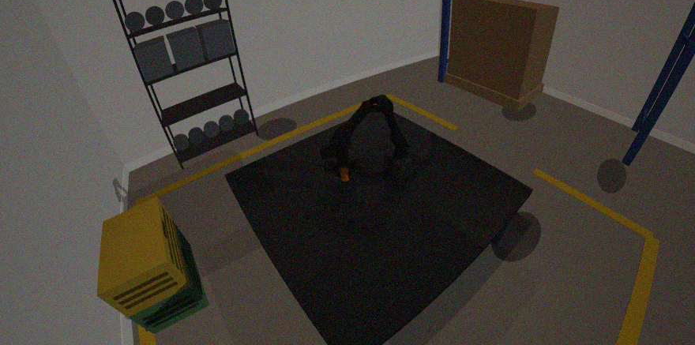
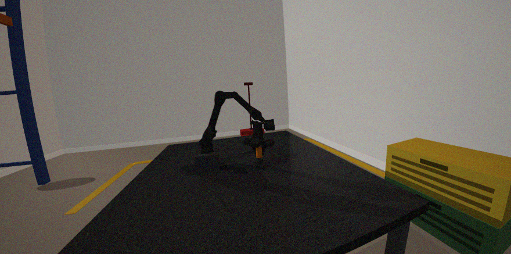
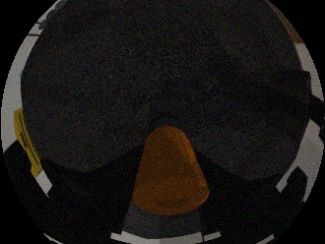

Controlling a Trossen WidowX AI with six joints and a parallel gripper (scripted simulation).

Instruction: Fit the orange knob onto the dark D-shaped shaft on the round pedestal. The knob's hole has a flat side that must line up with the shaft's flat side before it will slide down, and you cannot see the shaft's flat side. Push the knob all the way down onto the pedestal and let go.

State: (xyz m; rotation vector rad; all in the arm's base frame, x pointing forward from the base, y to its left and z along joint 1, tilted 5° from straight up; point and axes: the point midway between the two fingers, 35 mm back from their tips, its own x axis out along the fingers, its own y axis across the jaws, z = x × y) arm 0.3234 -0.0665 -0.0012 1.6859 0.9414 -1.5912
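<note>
My gripper tip is 20 mm below the orange knob. From my gripper tip the other things lie so: round pedestal: 40 mm below.
</note>
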